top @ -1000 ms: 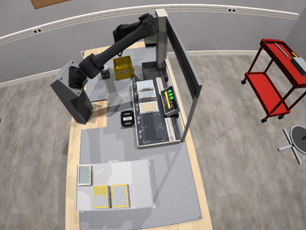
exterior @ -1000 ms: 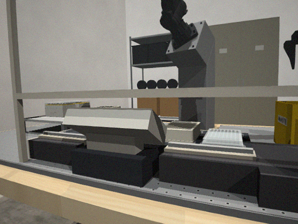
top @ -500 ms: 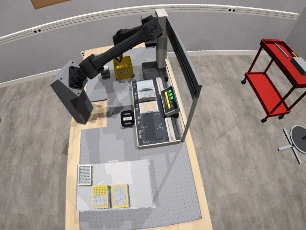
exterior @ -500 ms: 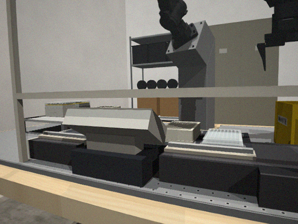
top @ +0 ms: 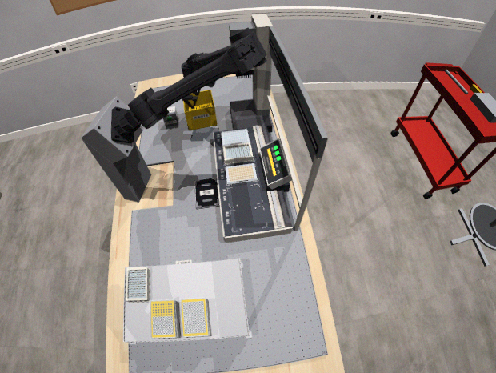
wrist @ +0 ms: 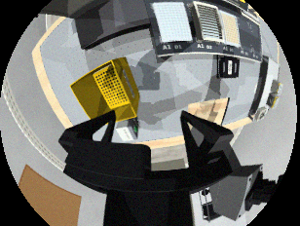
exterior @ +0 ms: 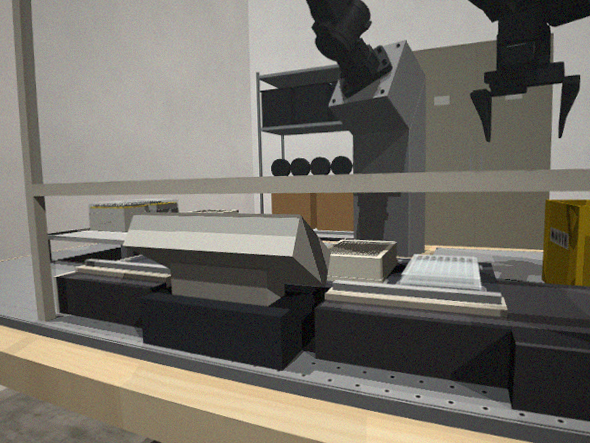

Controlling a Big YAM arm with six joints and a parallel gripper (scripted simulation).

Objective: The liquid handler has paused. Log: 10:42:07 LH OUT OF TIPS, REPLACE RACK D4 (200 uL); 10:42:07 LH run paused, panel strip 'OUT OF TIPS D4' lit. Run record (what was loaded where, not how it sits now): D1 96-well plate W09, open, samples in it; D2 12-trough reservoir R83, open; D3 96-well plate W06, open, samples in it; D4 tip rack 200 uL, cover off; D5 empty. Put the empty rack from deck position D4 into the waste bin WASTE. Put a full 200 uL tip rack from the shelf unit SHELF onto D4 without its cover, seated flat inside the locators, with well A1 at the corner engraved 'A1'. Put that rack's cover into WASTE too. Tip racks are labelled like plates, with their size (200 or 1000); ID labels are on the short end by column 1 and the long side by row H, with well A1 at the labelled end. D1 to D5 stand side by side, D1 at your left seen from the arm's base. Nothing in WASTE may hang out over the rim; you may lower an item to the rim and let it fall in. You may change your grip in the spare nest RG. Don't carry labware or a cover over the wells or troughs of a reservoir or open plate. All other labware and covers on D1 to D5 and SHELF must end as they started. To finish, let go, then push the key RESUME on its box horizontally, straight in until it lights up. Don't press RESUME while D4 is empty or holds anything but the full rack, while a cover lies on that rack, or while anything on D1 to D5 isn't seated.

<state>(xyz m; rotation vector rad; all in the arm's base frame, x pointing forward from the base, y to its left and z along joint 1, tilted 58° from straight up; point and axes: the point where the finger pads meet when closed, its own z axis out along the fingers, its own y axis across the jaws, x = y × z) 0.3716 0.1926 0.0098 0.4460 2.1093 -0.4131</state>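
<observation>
My gripper is now 750 mm to the left of the clear cover, 490 mm past it and 110 mm above it. From my hand the other things lie so: clear plate (180 mm below, 170 mm to the right, 90 mm ahead); yellow waste bin (190 mm below, 110 mm to the left, 60 mm ahead); resume box (170 mm to the left, 170 mm below, 90 mm behind).
</observation>
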